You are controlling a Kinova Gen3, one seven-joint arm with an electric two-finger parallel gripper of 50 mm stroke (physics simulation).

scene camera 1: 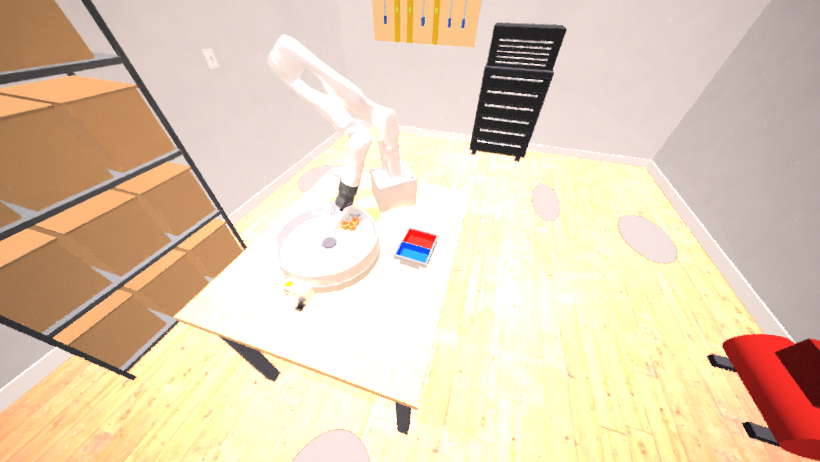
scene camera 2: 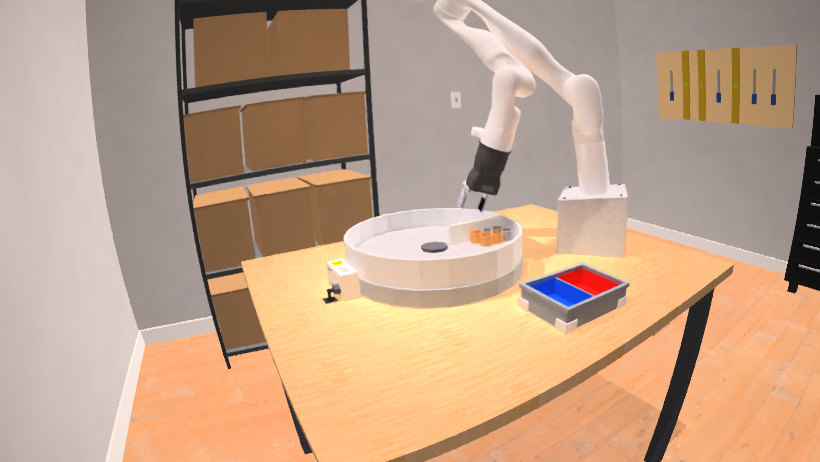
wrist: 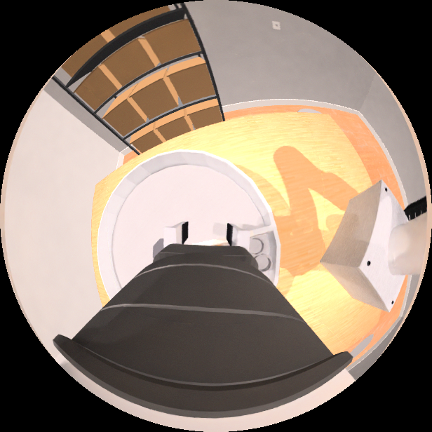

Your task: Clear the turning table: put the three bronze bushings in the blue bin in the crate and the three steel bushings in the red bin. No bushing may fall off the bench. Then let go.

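Note:
The turning table is a round white tray with a high rim. Three bronze bushings stand bunched beside a thin white divider, near the rim on the robot base's side. The steel bushings are grouped right behind them; two show clearly in the wrist view. My gripper is open and empty, above the turning table, across the divider from the bushings. The crate holds the blue bin and the red bin, both empty.
A small white box with a black knob sits against the turning table's outer side. The robot's base block stands on the bench behind the crate. A shelf rack with cartons stands beyond the bench.

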